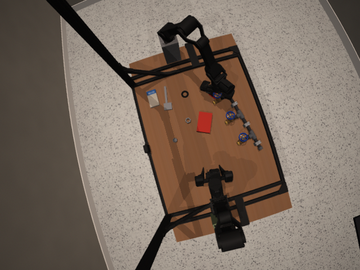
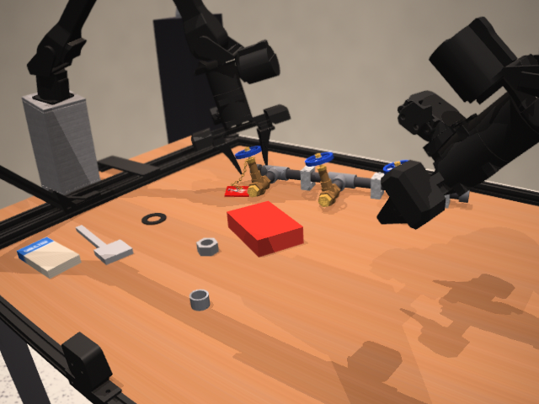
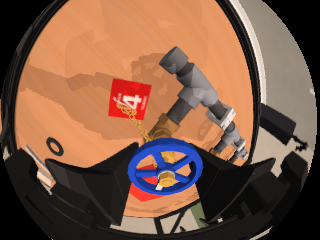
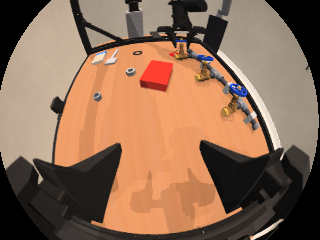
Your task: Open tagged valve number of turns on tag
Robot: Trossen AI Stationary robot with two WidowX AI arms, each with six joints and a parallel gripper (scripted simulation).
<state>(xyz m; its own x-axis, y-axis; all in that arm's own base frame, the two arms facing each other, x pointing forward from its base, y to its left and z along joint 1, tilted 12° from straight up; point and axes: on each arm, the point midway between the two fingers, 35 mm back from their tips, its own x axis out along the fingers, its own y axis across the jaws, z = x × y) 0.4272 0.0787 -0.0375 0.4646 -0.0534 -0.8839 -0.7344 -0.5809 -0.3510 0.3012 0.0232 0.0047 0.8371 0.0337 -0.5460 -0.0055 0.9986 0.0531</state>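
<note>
My left gripper is now 9 cm above the red tag, 4 cm to the right of it and 1 cm past it. Also, from my left hand: box: 38 cm behind, 12 cm to the left, 8 cm below; red block: 12 cm to the right, 11 cm behind, 8 cm below; grey t-shaped piece: 30 cm behind, 9 cm below, 8 cm to the left.
</note>
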